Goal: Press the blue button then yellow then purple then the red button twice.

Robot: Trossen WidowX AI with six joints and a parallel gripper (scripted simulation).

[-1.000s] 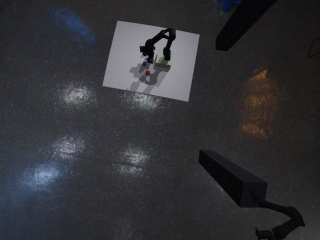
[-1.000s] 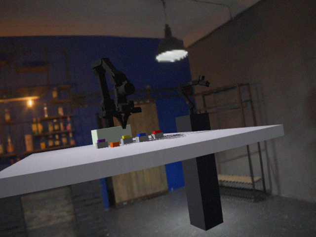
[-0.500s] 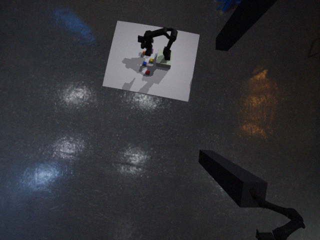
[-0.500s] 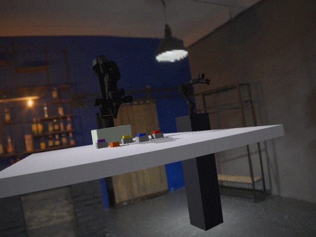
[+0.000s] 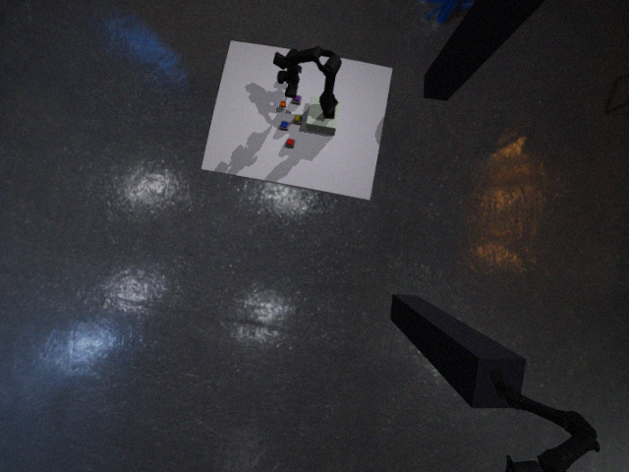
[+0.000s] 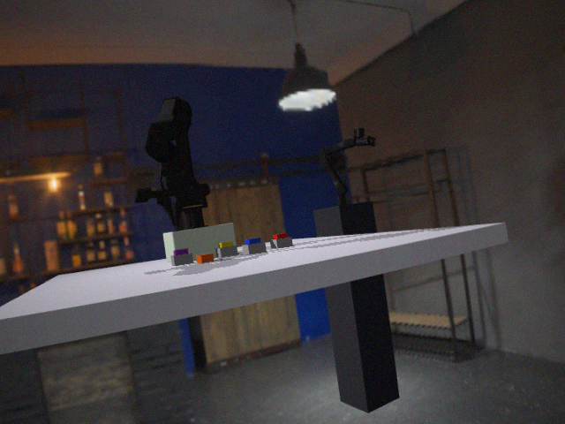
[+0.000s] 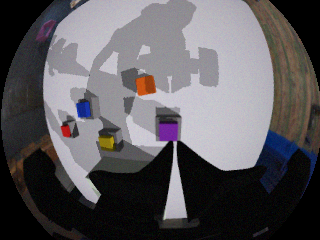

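Right now the purple button is 7 cm below my gripper tip, 1 cm to the left of it and 1 cm behind it. From my gripper tip the other things lie so: orange block: 9 cm below, 7 cm ahead, 4 cm to the left; then yellow button: 14 cm to the left, 7 cm below, 3 cm behind; then blue button: 18 cm to the left, 7 cm below, 5 cm ahead.
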